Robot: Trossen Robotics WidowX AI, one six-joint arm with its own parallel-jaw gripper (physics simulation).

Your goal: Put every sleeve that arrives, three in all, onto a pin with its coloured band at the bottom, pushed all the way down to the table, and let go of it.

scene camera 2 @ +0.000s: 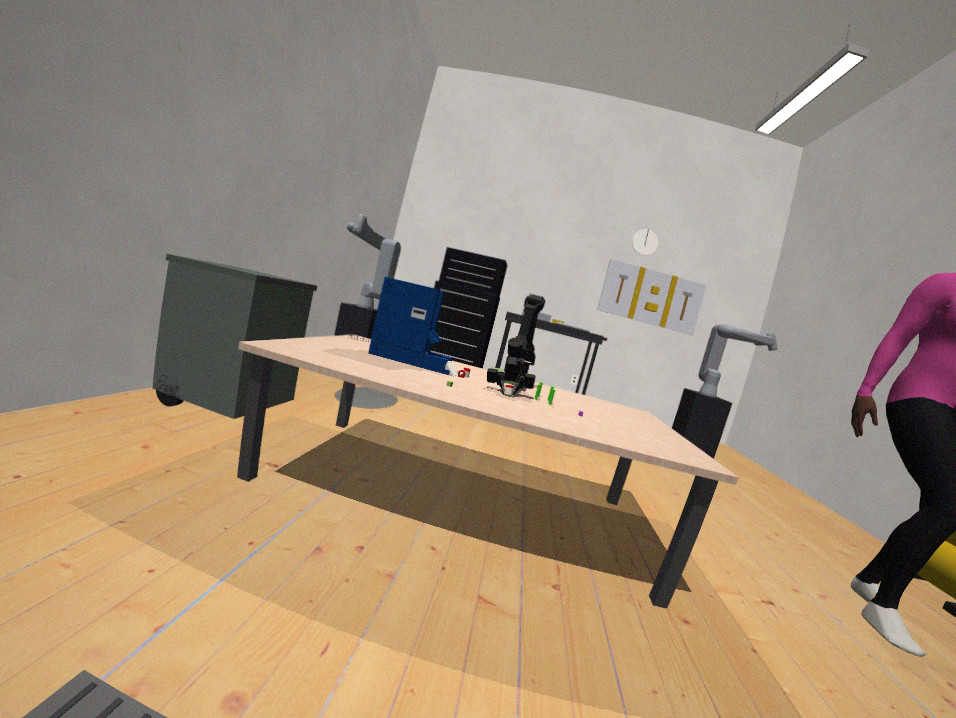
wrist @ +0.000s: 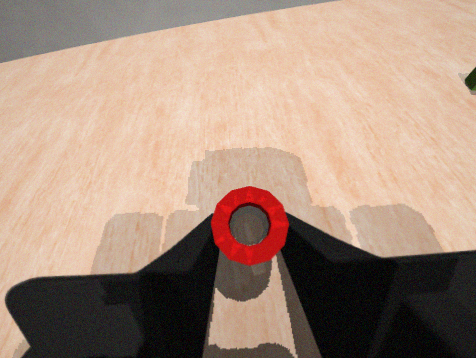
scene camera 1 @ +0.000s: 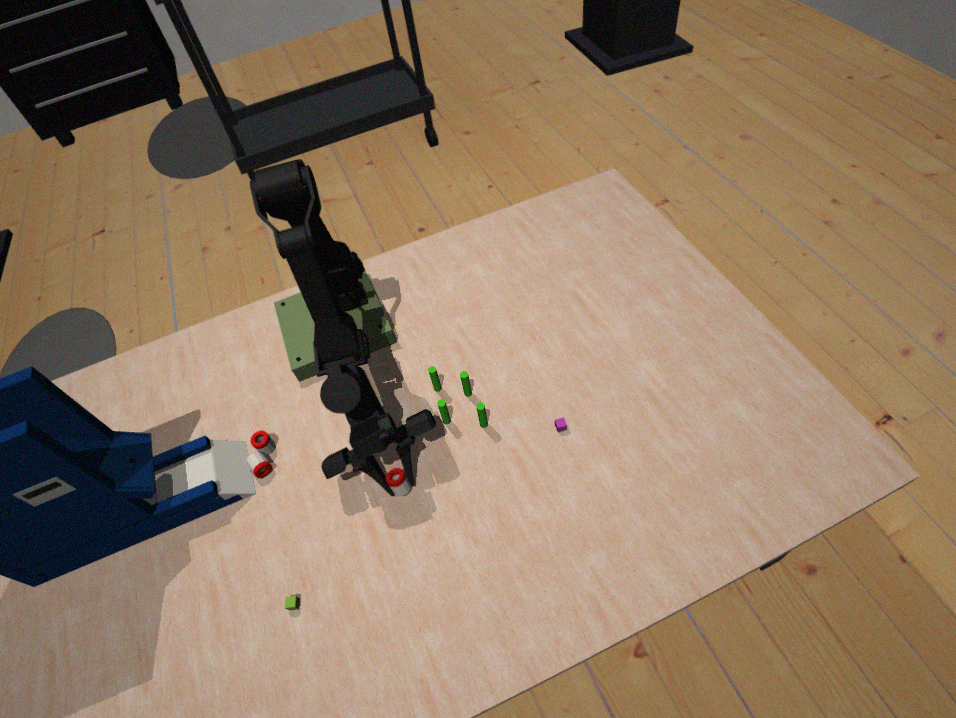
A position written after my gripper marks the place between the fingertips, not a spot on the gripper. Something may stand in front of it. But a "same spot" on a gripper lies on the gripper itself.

My gripper shows in scene camera 2, in the wrist view and in scene camera 1 [403,490]. One and the same spot on a blue feeder box: [scene camera 1: 83,492] is [scene camera 2: 423,323]. One and the same spot on my gripper: [scene camera 2: 519,382] is [wrist: 136,272].
